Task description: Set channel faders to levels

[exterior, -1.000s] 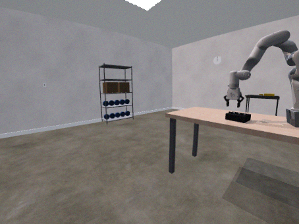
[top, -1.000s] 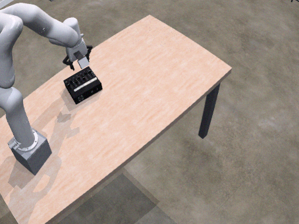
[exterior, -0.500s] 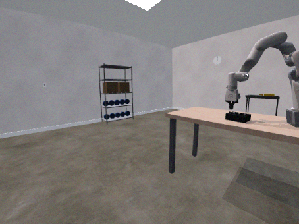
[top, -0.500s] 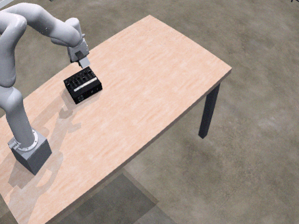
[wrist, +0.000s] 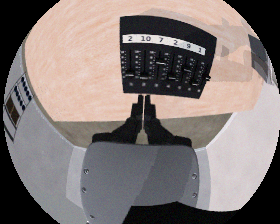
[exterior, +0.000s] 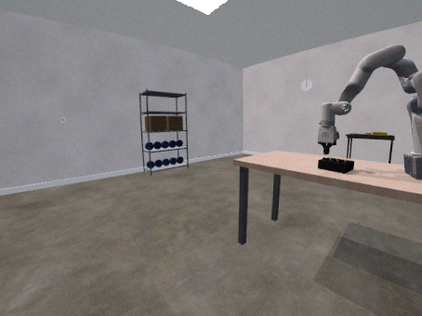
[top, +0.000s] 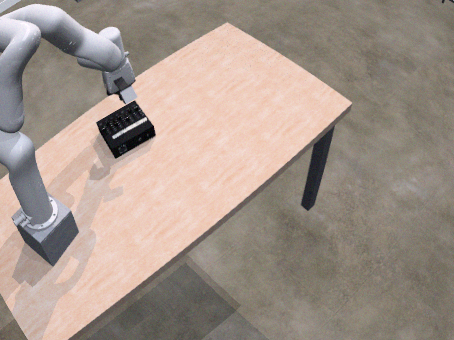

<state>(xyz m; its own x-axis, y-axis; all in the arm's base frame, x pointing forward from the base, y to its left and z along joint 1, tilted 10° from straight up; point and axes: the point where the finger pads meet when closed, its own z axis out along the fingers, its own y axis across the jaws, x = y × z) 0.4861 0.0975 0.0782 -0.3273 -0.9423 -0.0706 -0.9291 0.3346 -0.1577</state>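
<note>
Right now my hand is 4 cm past the fader cap, 4 cm to the left of it and 5 cm above it.
</note>
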